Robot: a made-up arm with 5 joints.
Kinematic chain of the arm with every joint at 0, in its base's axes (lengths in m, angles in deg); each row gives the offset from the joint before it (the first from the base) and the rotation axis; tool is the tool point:
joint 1: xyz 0 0 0.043 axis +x
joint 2: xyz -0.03 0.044 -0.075 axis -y
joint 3: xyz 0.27 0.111 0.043 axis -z
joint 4: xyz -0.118 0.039 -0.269 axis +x
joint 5: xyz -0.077 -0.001 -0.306 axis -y
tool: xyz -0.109 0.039 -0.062
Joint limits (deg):
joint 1: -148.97..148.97
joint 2: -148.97..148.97
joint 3: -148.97..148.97
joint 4: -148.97..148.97
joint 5: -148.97..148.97
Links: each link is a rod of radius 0.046 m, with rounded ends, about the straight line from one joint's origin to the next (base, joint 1, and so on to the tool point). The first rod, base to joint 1, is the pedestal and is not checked.
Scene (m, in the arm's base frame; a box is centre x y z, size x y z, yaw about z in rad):
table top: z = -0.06
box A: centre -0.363 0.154 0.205 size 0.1 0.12 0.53 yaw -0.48
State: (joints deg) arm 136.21 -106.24 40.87 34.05 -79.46
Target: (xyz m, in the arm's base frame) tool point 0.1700 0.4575 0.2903
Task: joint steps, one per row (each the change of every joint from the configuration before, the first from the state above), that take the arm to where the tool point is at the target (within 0.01 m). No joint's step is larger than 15 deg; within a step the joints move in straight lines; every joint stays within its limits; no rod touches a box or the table.
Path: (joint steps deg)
1: 0.76 12.98 -1.96 -3.65 -3.03
2: 0.76 12.97 -1.97 -3.64 -3.03
3: 0.76 12.98 -1.96 -3.65 -3.03
4: 0.76 12.97 -1.96 -3.64 -3.03
5: 0.76 12.98 -1.96 -3.65 -3.03
6: -13.31 14.18 -4.26 -4.35 -5.93
7: -13.31 14.17 -4.26 -4.36 -5.94
8: -13.32 14.18 -4.26 -4.35 -5.93
9: -13.31 14.18 -4.26 -4.35 -5.94

